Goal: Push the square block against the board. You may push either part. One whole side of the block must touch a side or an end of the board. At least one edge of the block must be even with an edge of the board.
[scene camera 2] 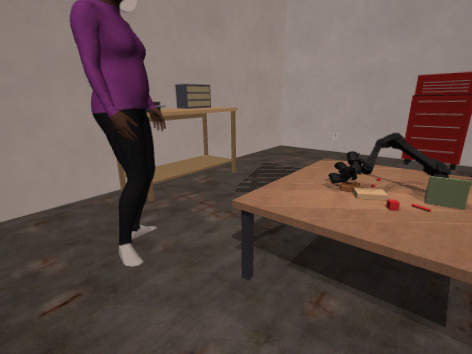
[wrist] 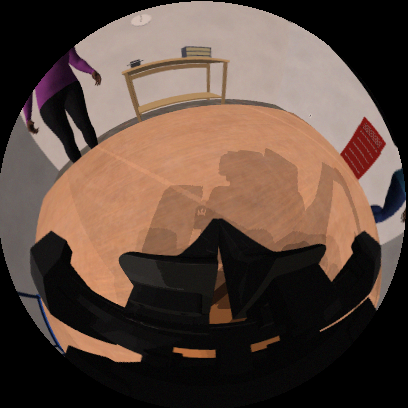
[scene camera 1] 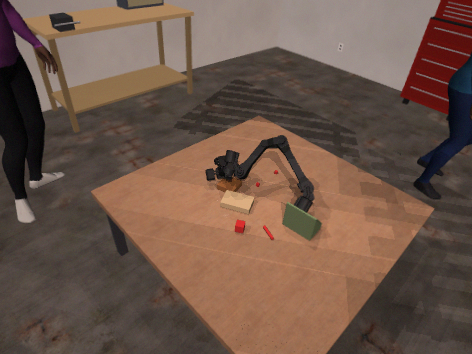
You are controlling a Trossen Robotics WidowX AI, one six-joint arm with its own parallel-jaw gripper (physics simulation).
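Places are measured from the arm's base along level axes (x ahead, y left, z up), in metres.
Pixels of known places: gripper, between the fingertips: (wrist: 216,222) (scene camera 1: 219,173); arm's base, origin of its link: (scene camera 2: 439,186) (scene camera 1: 300,209).
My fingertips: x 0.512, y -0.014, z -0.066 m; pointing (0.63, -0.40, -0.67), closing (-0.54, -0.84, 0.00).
For each thing: its top centre in the pictures, then the offset to it from my fingertips.
- pale wooden board, centre of its top: (scene camera 1: 237,199) (scene camera 2: 370,191) dy +0.112, dx -0.214, dz +0.014 m
- brown wooden block, centre of its top: (wrist: 245,343) (scene camera 1: 229,182) (scene camera 2: 350,184) dy +0.038, dx -0.102, dz +0.014 m
- red cube, centre of its top: (scene camera 1: 240,223) (scene camera 2: 393,201) dy +0.239, dx -0.330, dz +0.024 m
- red stick, centre of its top: (scene camera 1: 268,231) (scene camera 2: 421,206) dy +0.171, dx -0.446, dz -0.002 m
A pale wooden board (scene camera 1: 236,202) (scene camera 2: 370,194) lies flat on the table. A brown wooden block (scene camera 1: 229,185) (scene camera 2: 349,187), partly hidden by the gripper, lies close behind the board. I cannot tell whether their sides touch or whether any edges are even. My gripper (wrist: 216,222) is shut and empty, with its tips together in the wrist view. In both scene views it stands low, over or just behind the brown block; its fingertips are hard to make out there. The board cannot be made out in the wrist view.
A red cube (scene camera 1: 240,227) (scene camera 2: 393,205) and a red stick (scene camera 1: 268,232) (scene camera 2: 421,207) lie in front of the board. A green slab (scene camera 1: 300,221) (scene camera 2: 447,193) stands upright by the arm's base. Two small red pieces (scene camera 1: 258,184) (scene camera 1: 276,172) lie behind the board, under the arm.
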